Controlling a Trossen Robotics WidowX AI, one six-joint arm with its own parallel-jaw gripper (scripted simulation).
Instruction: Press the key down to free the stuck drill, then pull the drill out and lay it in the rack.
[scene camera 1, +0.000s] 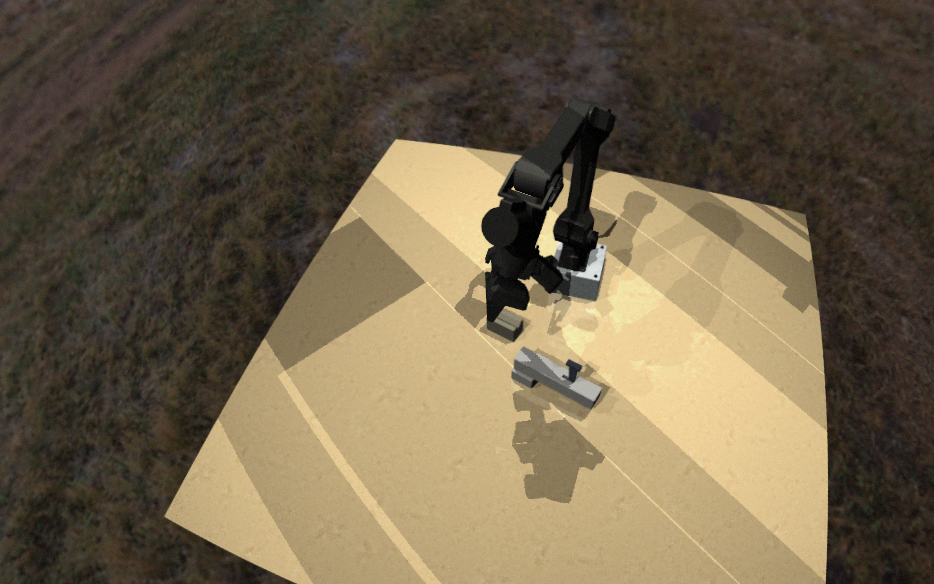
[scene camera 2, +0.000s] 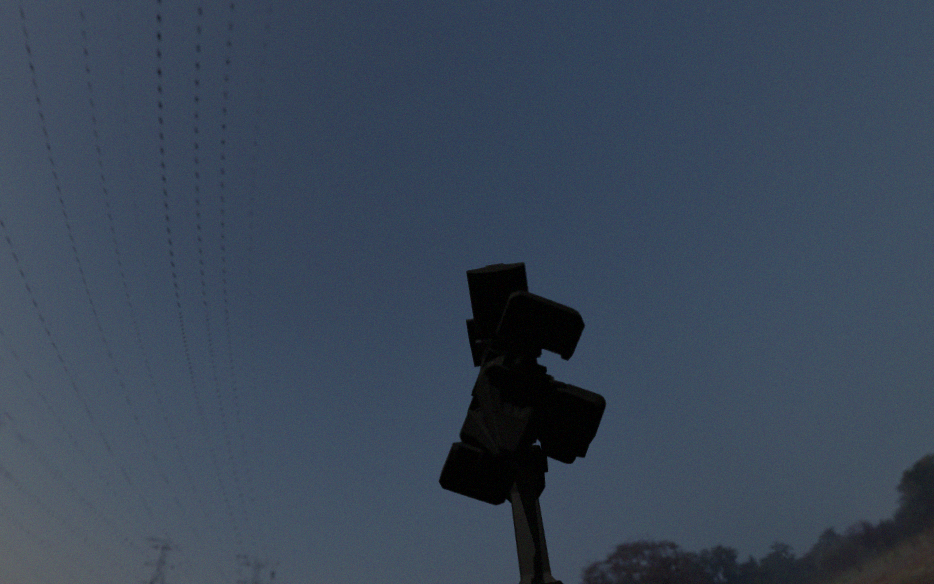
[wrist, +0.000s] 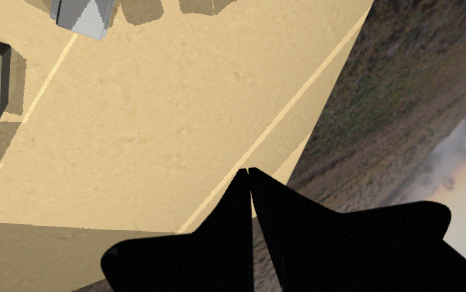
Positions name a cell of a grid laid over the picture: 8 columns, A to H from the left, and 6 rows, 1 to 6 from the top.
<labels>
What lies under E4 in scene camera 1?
The gripper.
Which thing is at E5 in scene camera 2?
The gripper.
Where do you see the gripper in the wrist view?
E4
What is the gripper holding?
Nothing.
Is the gripper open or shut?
Shut.
</labels>
